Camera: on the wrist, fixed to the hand. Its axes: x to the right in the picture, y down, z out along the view.
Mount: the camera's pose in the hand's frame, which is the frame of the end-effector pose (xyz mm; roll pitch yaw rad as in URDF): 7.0 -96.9 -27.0 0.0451 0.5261 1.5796
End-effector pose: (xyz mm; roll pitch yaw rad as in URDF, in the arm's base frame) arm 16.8 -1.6 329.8 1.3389 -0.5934 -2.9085
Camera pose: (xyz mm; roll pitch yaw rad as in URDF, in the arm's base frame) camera -42.6 -19.8 250.4 -0.7392 -0.6407 -0.7974
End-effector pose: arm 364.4 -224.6 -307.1 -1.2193 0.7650 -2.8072
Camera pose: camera 286.9 -189.4 -253.0 1.7892 0.7826 0.5819
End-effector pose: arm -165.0 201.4 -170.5 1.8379 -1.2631 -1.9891
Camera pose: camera -152.1 103.3 -190.0 -1.4491 -0.2895 0.8820
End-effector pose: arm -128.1 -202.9 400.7 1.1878 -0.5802 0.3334
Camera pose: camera -67.1 -193.6 320.9 -0.6560 -0.5348 2.3145
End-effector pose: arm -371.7 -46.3 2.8 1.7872 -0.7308 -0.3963
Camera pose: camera -294.0 -27.7 -58.7 -1.2048 -0.7812 2.3017
